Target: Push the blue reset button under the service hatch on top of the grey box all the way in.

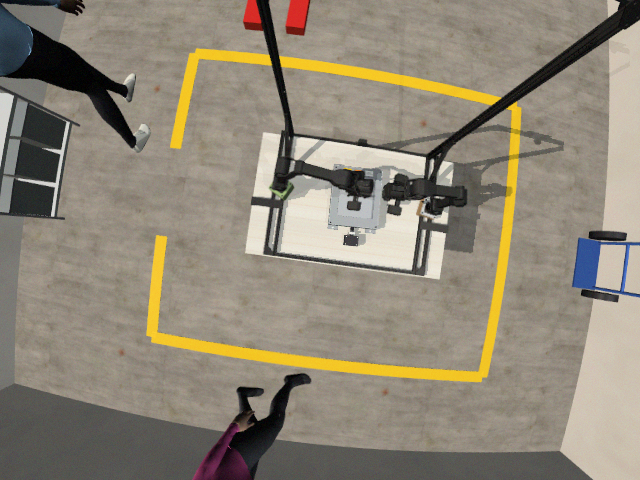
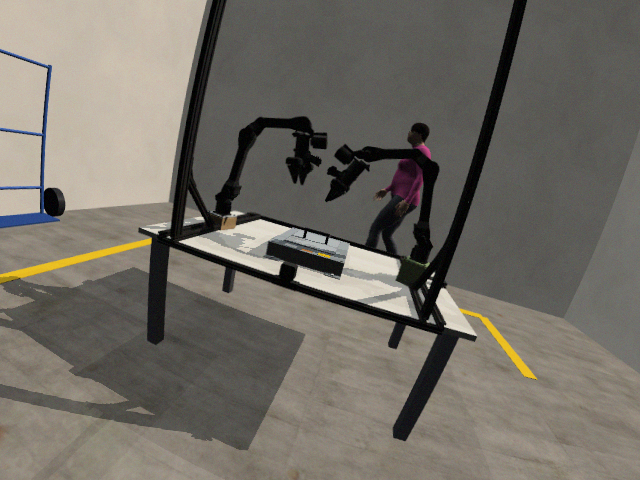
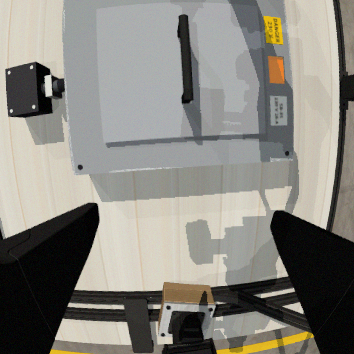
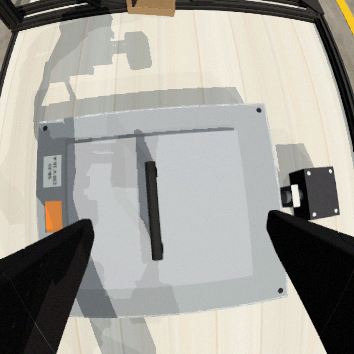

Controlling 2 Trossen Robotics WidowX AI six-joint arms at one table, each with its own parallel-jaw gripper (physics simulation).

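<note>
The grey box (image 1: 356,223) (image 2: 336,243) (image 3: 82,125) (image 4: 260,150) lies on the table. Its service hatch (image 3: 140,75) (image 4: 205,200) is down flat, with a black bar handle (image 3: 185,60) (image 4: 154,210) on top. The blue reset button does not show; the hatch covers the middle of the box top. My left gripper (image 2: 298,181) (image 3: 187,216) is open and empty, high above the table beside the box. My right gripper (image 2: 329,199) (image 4: 180,224) is open and empty, tilted, high above the box. The two grippers are apart.
A black block (image 1: 351,239) (image 3: 28,90) (image 4: 320,192) with a short white-collared stem stands at the box's side. A green block (image 1: 281,190) (image 2: 412,271) and a brown block (image 2: 225,222) (image 3: 187,292) sit at the arm bases. Black frame beams edge the table.
</note>
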